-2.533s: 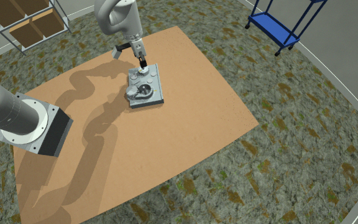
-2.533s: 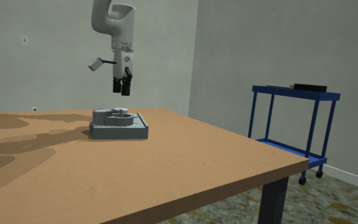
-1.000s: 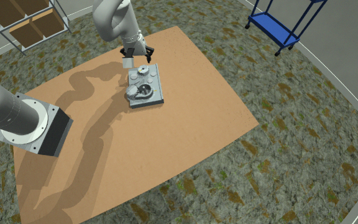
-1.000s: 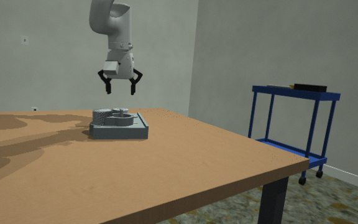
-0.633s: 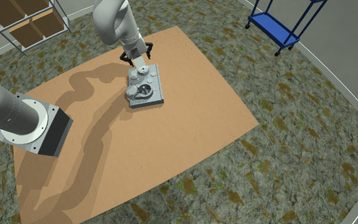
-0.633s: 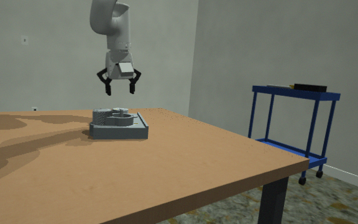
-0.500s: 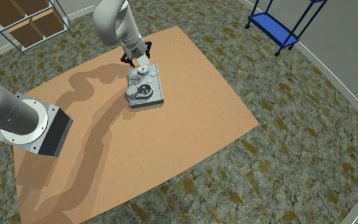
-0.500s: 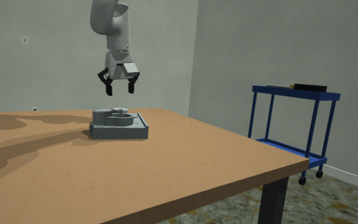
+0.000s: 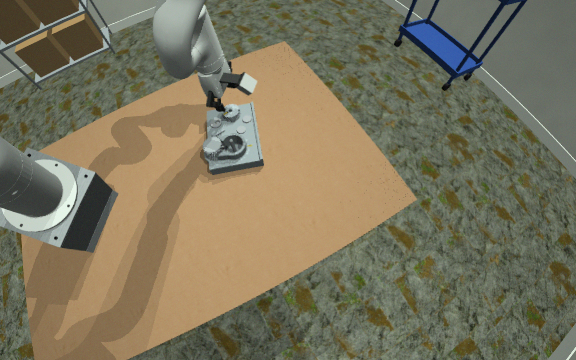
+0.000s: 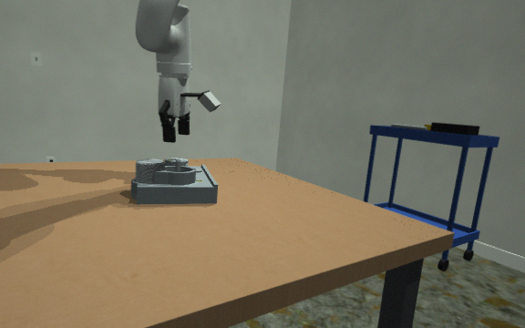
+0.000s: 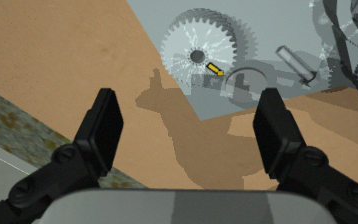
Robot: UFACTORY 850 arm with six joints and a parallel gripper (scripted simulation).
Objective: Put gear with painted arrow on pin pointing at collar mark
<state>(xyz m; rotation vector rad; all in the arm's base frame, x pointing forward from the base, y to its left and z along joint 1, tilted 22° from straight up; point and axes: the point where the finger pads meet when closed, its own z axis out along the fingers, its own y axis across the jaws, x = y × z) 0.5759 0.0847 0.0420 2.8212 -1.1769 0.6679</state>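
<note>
My hand is 80 mm above the loose gear. From my hand the other things lie so: grey pin (90 mm below, 80 mm behind, 50 mm to the right).
</note>
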